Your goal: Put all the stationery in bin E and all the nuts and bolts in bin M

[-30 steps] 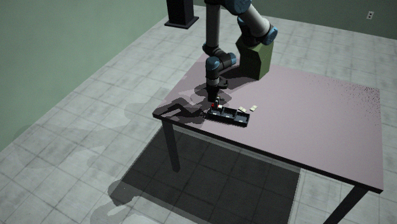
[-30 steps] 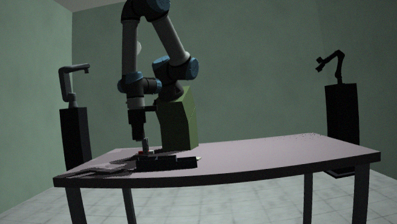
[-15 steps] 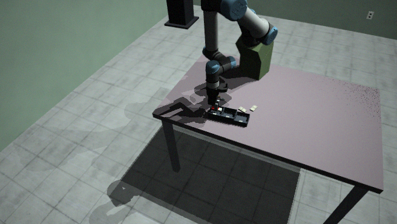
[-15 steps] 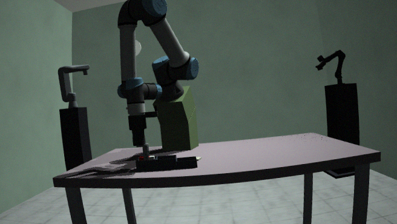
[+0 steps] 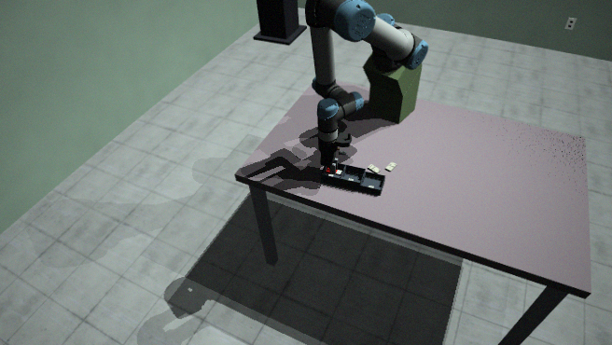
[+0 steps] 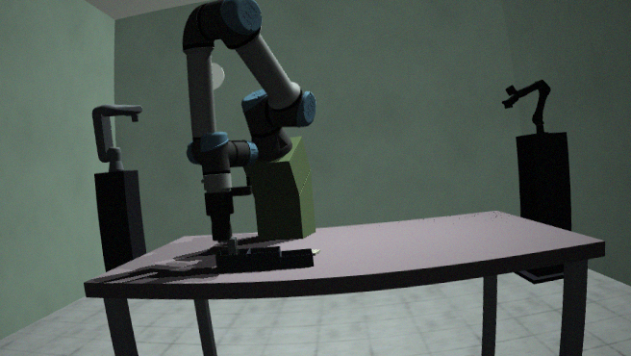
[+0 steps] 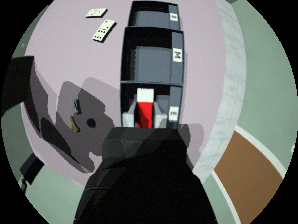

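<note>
Right now my hand is 14 cm past the small grey object, 1 cm to the left of it and 3 cm above it. From my hand the other things lie so: red item (1 cm to the left, 1 cm below); yellow thing (16 cm behind, 6 cm to the right, 3 cm below).
</note>
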